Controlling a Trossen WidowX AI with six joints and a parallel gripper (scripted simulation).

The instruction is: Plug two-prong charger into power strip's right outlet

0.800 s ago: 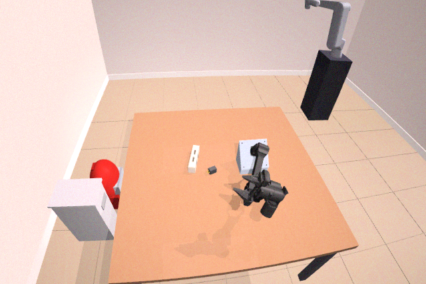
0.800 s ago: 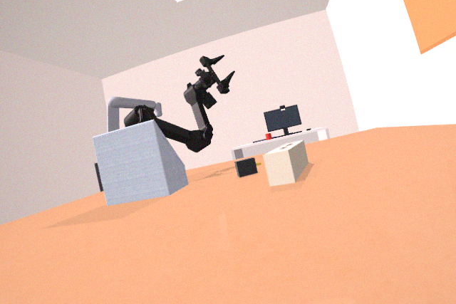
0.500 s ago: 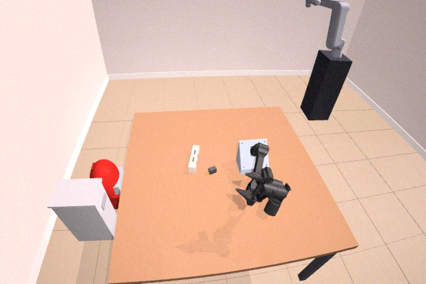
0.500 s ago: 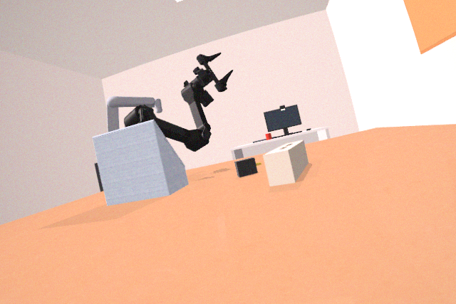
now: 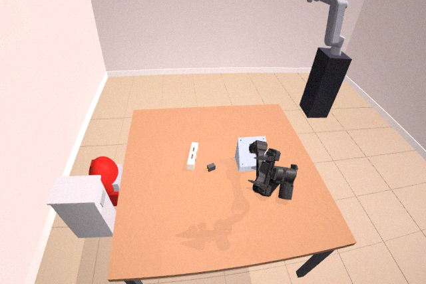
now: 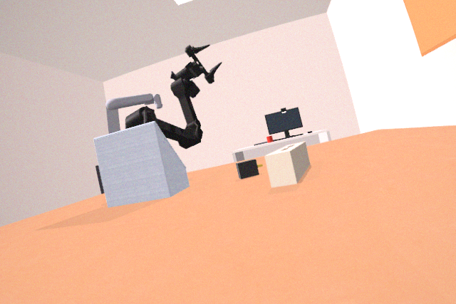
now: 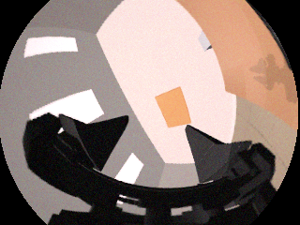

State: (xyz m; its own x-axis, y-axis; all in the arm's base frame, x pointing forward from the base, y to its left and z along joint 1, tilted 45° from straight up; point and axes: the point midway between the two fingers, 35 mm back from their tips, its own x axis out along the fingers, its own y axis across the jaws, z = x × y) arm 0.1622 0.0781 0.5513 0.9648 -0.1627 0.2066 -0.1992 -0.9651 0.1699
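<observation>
Now: the two-prong charger 110 mm ahead of my gripper tip, 390 mm to the right of it and 470 mm below it.
</observation>
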